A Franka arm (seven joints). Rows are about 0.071 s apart.
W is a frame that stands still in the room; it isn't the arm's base.
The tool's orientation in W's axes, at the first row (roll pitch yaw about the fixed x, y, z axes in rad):
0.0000 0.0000 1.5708
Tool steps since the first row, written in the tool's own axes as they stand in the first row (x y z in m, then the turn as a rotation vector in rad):
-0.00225 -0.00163 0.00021 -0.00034 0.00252 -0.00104
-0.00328 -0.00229 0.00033 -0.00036 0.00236 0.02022
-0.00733 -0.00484 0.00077 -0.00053 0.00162 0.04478
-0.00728 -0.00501 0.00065 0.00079 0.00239 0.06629
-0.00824 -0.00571 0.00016 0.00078 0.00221 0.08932
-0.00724 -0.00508 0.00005 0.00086 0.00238 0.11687
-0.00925 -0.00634 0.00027 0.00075 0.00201 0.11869
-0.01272 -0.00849 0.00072 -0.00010 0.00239 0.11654
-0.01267 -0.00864 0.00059 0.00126 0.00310 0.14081
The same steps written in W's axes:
0.00163 -0.00225 0.00021 -0.00252 -0.00034 -0.00104
0.00229 -0.00328 0.00033 -0.00236 -0.00036 0.02022
0.00484 -0.00733 0.00077 -0.00162 -0.00053 0.04478
0.00501 -0.00728 0.00065 -0.00239 0.00079 0.06629
0.00571 -0.00824 0.00016 -0.00221 0.00078 0.08932
0.00508 -0.00724 0.00005 -0.00238 0.00086 0.11687
0.00634 -0.00925 0.00027 -0.00201 0.00075 0.11869
0.00849 -0.01272 0.00072 -0.00239 -0.00010 0.11654
0.00864 -0.01267 0.00059 -0.00310 0.00126 0.14081

